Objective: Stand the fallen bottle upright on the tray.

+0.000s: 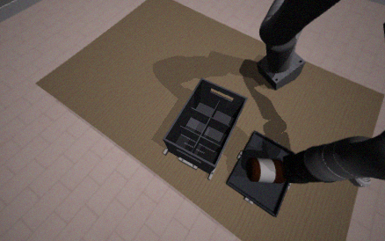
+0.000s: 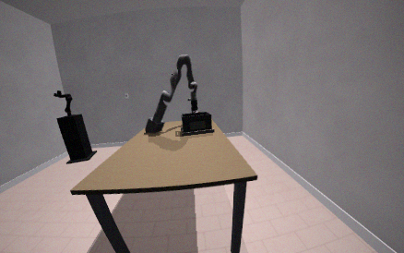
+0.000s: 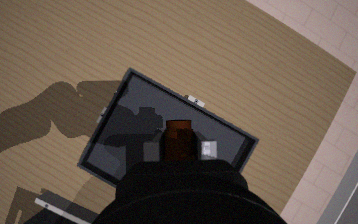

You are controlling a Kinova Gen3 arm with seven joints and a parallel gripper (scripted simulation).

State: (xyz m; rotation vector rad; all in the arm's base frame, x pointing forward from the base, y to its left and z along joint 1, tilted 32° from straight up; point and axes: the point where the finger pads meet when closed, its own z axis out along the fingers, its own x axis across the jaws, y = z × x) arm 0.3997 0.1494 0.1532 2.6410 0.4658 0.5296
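The brown bottle lies 1 cm ahead of my hand, 5 cm to the right of it and 1 cm below it. From my hand the other things lie so: dark flat tray (1 cm behind, 4 cm to the right, 12 cm below); dark crate (7 cm behind, 30 cm to the right, 5 cm below).
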